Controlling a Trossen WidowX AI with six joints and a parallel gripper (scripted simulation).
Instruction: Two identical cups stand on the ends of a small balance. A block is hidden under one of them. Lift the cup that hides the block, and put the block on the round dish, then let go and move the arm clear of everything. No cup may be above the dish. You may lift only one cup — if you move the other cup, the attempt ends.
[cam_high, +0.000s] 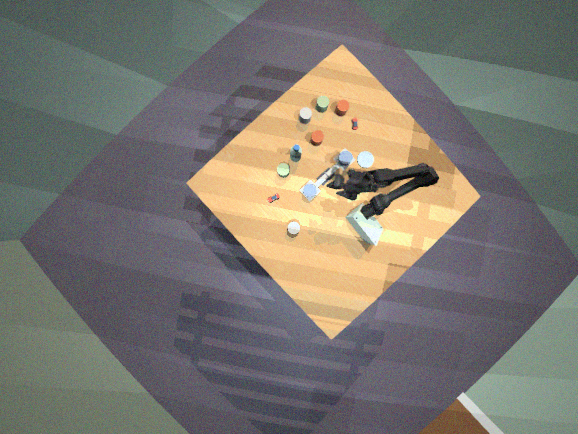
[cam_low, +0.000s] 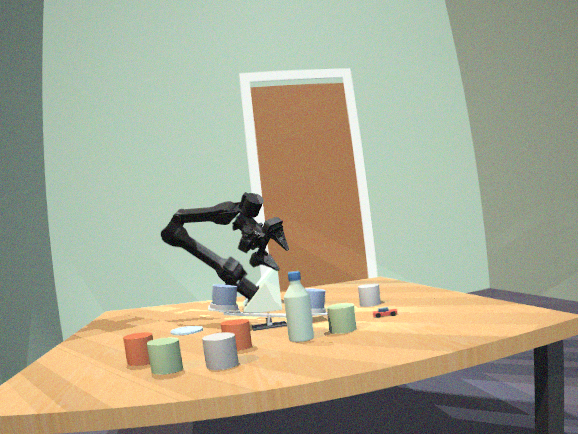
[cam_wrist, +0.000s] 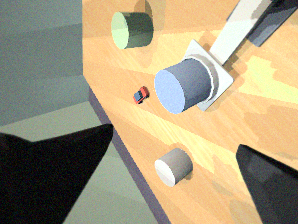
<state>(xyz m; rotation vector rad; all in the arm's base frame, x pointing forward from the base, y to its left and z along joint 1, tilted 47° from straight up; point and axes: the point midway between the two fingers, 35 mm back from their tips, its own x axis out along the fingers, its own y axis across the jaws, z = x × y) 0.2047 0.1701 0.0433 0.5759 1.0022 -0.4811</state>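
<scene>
My gripper tip is 6 cm short of the cup, 9 cm to the right of it and 12 cm above it. Also, from my gripper tip: pale round dish 2 cm ahead, 32 cm to the right, 18 cm below; then bottle 28 cm ahead, 1 cm to the left, 7 cm below; then small balance 8 cm ahead, 7 cm to the right, 16 cm below.
</scene>
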